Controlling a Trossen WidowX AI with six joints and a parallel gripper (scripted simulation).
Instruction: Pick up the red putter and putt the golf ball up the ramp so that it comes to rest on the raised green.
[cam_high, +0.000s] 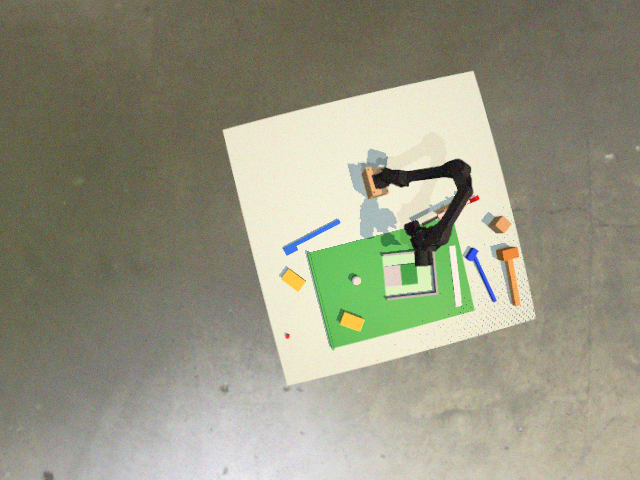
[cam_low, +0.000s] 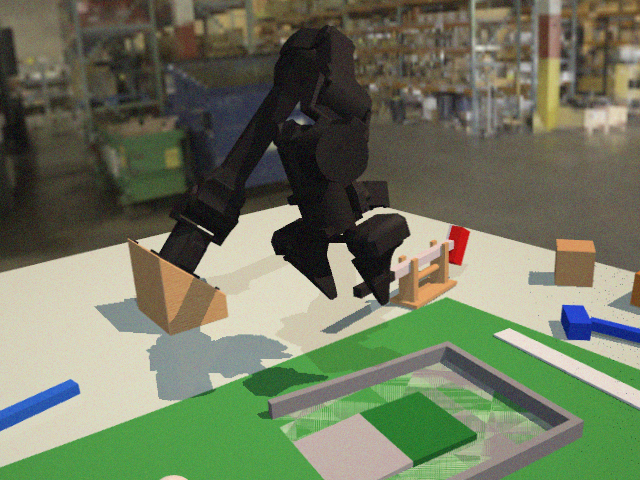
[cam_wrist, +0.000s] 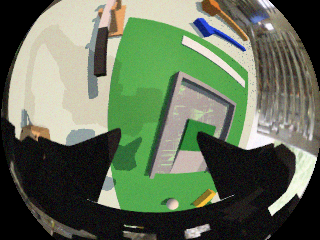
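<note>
The red putter lies 110 mm behind my gripper tip, 220 mm to the left of it and 40 mm below it. Also, from my gripper tip: wooden rack: 100 mm behind, 240 mm to the left, 60 mm below; then grey frame: 140 mm ahead, 20 mm to the right, 90 mm below; then white strip: 220 mm ahead, 170 mm to the left, 90 mm below.
</note>
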